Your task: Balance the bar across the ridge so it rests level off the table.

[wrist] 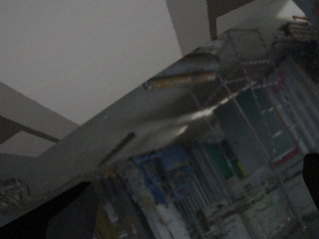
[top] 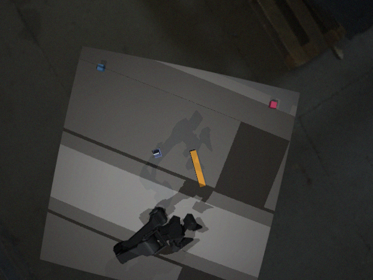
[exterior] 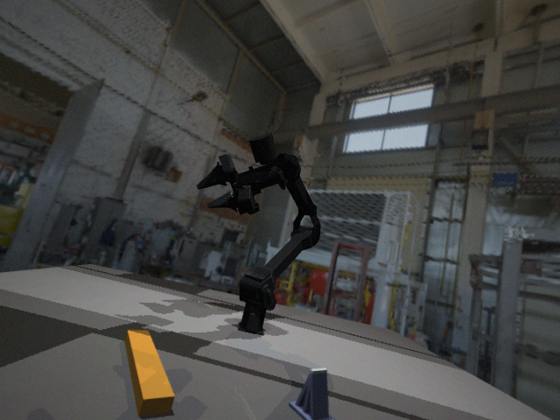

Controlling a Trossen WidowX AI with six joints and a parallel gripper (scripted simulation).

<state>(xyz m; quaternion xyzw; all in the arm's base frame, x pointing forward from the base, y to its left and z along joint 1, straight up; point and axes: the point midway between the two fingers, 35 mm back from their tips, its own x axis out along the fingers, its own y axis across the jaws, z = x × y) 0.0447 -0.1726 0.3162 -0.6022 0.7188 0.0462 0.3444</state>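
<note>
Right now my gripper tip is 260 mm short of the bar, 40 mm to the right of it and 290 mm above it. Round my gripper tip: small blue cube 700 mm ahead, 700 mm to the left, 280 mm below; small red cube 700 mm ahead, 300 mm to the right, 280 mm below.
</note>
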